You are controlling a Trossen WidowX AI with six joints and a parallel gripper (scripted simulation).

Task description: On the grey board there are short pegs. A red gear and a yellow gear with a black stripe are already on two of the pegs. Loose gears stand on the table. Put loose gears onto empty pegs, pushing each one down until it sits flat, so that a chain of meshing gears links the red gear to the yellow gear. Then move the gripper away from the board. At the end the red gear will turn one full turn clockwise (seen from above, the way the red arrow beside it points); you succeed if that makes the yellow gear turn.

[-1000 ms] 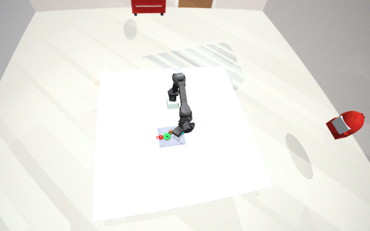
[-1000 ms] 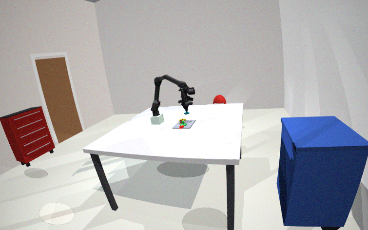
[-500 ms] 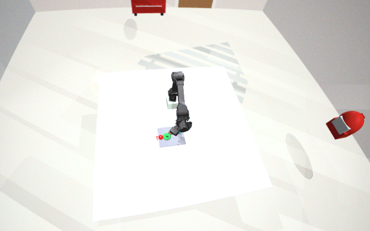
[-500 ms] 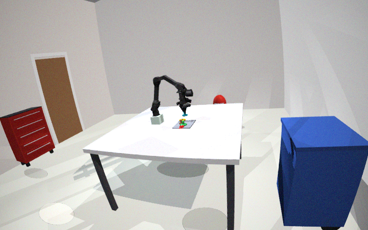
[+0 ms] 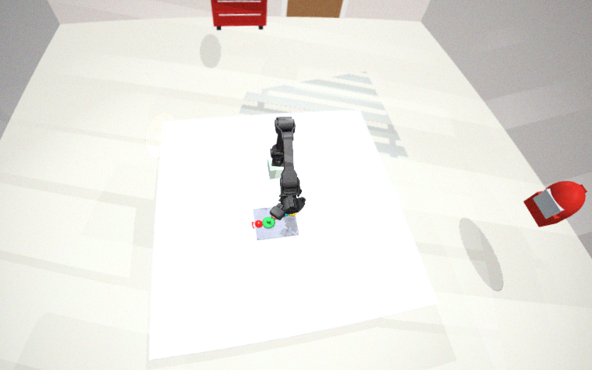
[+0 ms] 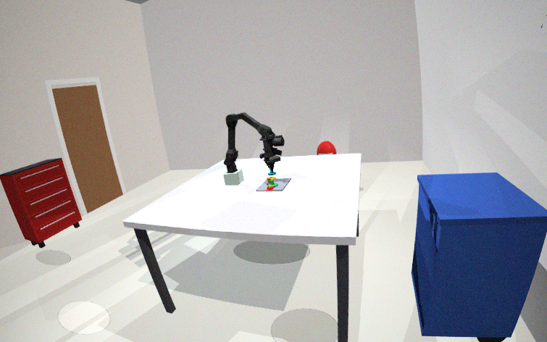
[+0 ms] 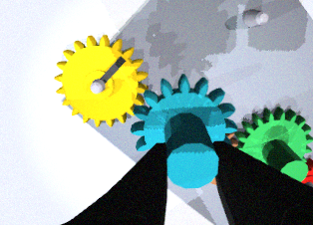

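The cyan gear is 10 mm below my gripper tip. Round my gripper tip: brown gear: 50 mm to the right, 60 mm below; yellow gear: 40 mm behind, 40 mm to the left, 70 mm below; green gear: 40 mm ahead, 80 mm to the right, 60 mm below.
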